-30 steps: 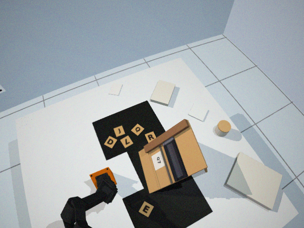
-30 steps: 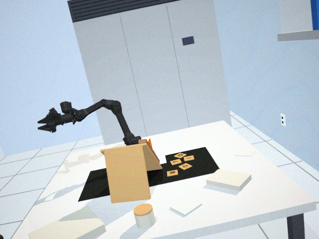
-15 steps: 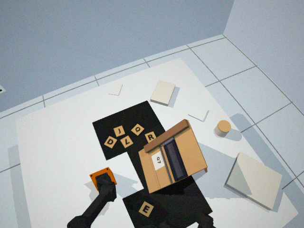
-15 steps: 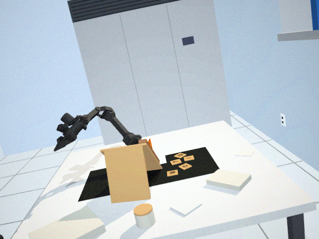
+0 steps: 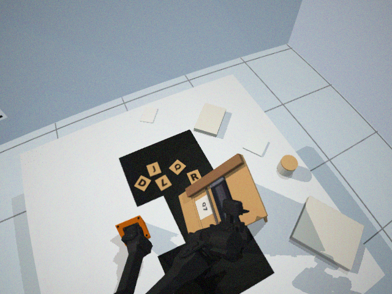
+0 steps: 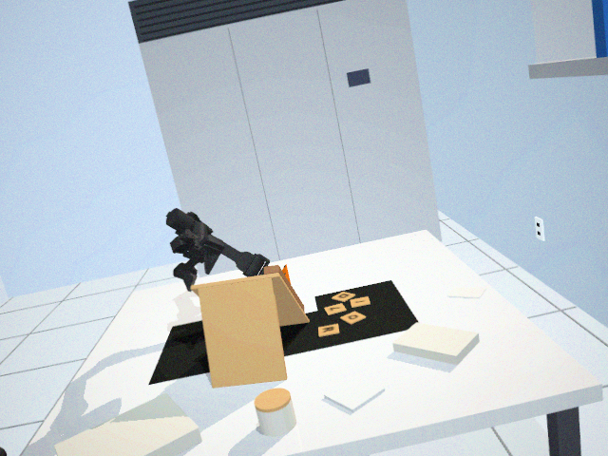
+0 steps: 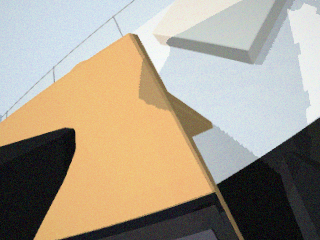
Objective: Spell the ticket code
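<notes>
The white ticket is 15 cm to the left of my gripper tip, 15 cm below it and 8 cm behind it. Also, from my gripper tip: pale box: 37 cm ahead, 22 cm below, 16 cm to the right; lidded jar: 37 cm ahead, 21 cm below, 18 cm to the left; black mat: 24 cm below, 18 cm to the left, 17 cm behind.
</notes>
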